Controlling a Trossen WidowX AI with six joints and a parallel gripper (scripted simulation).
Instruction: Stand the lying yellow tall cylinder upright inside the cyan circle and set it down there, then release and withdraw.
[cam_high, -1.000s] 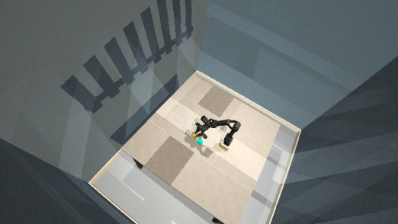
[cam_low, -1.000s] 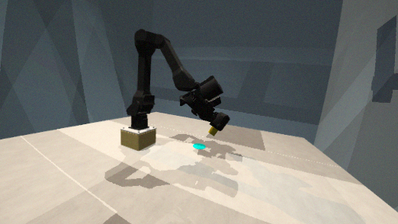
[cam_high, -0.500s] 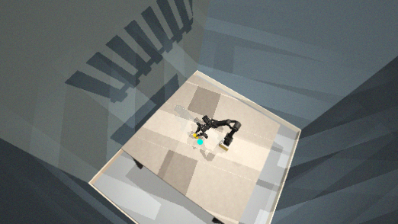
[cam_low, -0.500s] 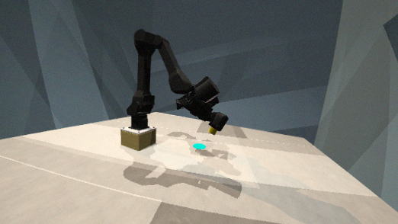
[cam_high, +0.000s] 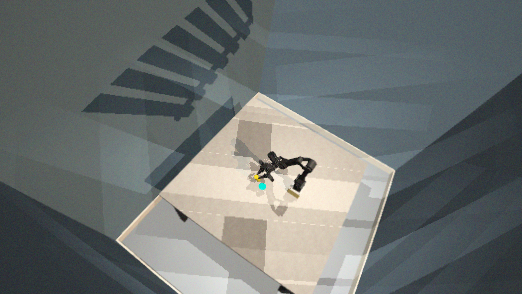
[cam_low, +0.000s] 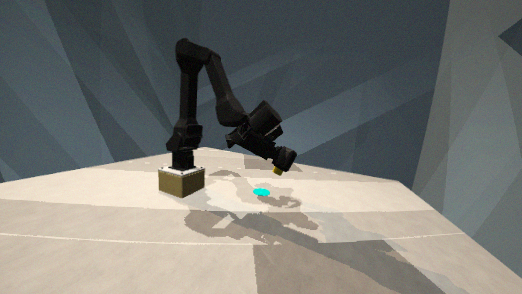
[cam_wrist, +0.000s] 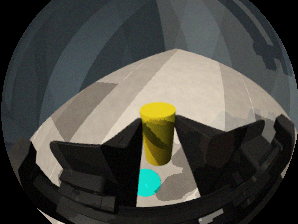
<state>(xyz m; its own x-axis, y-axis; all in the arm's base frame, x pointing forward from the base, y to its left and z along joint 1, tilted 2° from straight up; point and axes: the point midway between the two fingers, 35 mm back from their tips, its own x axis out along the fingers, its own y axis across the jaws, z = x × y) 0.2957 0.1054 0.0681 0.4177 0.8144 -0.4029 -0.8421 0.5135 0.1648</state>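
My gripper tip is now 60 mm past the cyan circle, 20 mm to the left of it and 130 mm above it. Also, from my gripper tip: yellow cylinder 10 mm behind, 20 mm below.
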